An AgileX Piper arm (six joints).
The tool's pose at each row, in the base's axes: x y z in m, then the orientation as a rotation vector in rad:
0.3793 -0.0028 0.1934 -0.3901 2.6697 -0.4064
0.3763 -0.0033 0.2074 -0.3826 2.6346 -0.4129
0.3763 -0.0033 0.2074 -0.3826 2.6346 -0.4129
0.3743 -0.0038 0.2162 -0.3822 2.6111 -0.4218
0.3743 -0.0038 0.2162 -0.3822 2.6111 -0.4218
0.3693 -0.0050 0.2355 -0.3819 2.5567 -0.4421
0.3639 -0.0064 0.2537 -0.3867 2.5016 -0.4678
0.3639 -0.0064 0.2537 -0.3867 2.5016 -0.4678
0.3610 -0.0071 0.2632 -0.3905 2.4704 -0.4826
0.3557 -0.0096 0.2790 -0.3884 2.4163 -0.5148
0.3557 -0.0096 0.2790 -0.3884 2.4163 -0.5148
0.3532 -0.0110 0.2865 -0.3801 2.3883 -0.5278
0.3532 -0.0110 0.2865 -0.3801 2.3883 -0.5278
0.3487 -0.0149 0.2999 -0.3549 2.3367 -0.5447
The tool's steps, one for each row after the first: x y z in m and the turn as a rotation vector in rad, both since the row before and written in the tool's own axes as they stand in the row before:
-0.0021 -0.0045 -0.0134 0.0135 -0.0324 0.0050
0.0000 0.0000 0.0000 0.0000 0.0000 0.0000
-0.0015 -0.0031 -0.0084 0.0114 -0.0206 -0.0007
0.0000 0.0000 0.0000 0.0000 0.0000 0.0000
-0.0030 -0.0070 -0.0185 0.0263 -0.0475 -0.0023
-0.0030 -0.0072 -0.0174 0.0295 -0.0466 -0.0075
0.0000 0.0000 0.0000 0.0000 0.0000 0.0000
-0.0019 -0.0040 -0.0089 0.0169 -0.0262 -0.0053
-0.0026 -0.0080 -0.0146 0.0361 -0.0431 -0.0049
0.0000 0.0000 0.0000 0.0000 0.0000 0.0000
-0.0015 -0.0042 -0.0067 0.0183 -0.0228 0.0035
0.0000 0.0000 0.0000 0.0000 0.0000 0.0000
-0.0023 -0.0090 -0.0113 0.0320 -0.0432 0.0156

